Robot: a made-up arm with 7 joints.
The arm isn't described. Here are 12 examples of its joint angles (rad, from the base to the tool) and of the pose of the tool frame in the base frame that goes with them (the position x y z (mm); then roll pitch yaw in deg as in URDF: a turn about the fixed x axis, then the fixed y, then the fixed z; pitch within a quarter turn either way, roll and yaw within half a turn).
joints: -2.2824 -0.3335 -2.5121 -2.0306 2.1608 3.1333 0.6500
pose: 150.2 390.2 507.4 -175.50 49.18 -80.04
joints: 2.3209 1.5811 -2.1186 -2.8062 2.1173 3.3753 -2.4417
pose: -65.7 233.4 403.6 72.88 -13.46 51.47
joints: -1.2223 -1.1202 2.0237 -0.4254 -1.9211 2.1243 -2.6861
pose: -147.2 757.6 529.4 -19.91 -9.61 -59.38
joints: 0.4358 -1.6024 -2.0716 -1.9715 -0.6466 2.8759 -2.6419
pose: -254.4 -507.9 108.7 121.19 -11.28 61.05
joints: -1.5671 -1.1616 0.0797 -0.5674 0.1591 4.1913 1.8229
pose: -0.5 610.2 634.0 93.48 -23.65 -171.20
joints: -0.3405 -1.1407 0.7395 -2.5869 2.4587 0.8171 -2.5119
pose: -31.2 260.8 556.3 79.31 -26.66 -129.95
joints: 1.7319 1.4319 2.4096 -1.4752 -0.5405 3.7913 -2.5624
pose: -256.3 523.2 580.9 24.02 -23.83 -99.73
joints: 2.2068 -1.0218 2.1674 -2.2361 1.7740 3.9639 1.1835
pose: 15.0 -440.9 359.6 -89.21 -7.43 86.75
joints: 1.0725 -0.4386 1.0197 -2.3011 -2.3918 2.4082 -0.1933
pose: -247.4 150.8 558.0 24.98 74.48 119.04
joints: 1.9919 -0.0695 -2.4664 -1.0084 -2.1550 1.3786 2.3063
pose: 297.2 -199.7 961.1 -69.52 -10.39 121.61
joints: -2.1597 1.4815 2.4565 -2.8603 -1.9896 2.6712 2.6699
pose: -27.2 -160.3 455.6 -90.31 -9.94 -69.79
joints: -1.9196 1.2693 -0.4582 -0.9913 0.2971 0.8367 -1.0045
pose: -371.3 -632.9 178.9 -108.17 42.47 -48.64
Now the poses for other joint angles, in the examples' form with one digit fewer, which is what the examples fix.
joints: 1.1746 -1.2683 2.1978 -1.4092 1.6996 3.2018 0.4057
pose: -501 -413 309 -122.1 -29.8 104.6
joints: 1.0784 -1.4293 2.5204 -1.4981 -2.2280 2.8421 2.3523
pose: -403 -403 21 130.2 -24.6 -113.1
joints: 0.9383 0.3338 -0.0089 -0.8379 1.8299 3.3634 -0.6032
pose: 312 309 835 -70.2 -14.4 -54.8
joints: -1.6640 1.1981 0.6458 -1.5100 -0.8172 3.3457 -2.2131
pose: 173 -648 275 128.6 25.0 71.6
